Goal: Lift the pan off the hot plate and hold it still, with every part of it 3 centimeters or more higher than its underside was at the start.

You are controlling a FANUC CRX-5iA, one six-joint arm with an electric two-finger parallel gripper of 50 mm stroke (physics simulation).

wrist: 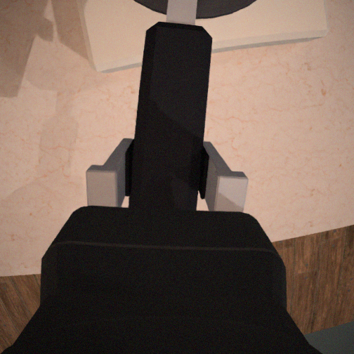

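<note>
The pan's thick black handle (pixel 172 85) runs up the middle of the wrist view, and its grey metal shank (pixel 181 11) continues past the top edge. My gripper (pixel 165 157) is shut on the handle, with one dark finger pad against each side. The cream hot plate (pixel 270 31) lies below and beyond the handle's far end. A dark round disc (pixel 225 7) on it shows behind the shank at the top edge. The pan's body is out of view, so its exact height above the hot plate cannot be told.
A pale, pink-veined table top (pixel 285 125) lies under the handle. Its front edge runs across the lower part, with brown wood floor (pixel 320 270) beyond it. Shadows fall on the table at the upper left.
</note>
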